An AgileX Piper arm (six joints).
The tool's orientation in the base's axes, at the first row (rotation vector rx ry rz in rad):
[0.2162, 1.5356, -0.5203]
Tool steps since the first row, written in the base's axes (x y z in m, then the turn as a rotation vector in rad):
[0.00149, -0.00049, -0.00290, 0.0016, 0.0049, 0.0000]
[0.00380, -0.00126, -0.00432, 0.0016, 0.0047, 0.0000]
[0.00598, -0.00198, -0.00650, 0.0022, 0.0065, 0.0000]
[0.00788, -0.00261, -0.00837, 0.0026, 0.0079, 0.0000]
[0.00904, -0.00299, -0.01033, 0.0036, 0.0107, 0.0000]
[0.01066, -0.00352, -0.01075, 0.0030, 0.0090, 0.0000]
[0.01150, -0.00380, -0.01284, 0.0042, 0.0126, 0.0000]
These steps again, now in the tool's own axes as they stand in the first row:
[0.00287, 0.00078, 0.00143, -0.0010, 0.0050, -0.0008]
[0.00430, 0.00141, 0.00377, -0.0009, 0.0048, -0.0007]
[0.00647, 0.00217, 0.00595, -0.0013, 0.0067, -0.0010]
[0.00834, 0.00282, 0.00784, -0.0016, 0.0081, -0.0012]
[0.01028, 0.00337, 0.00897, -0.0021, 0.0110, -0.0016]
[0.01071, 0.00372, 0.01063, -0.0018, 0.0092, -0.0014]
[0.01278, 0.00424, 0.01142, -0.0025, 0.0129, -0.0019]

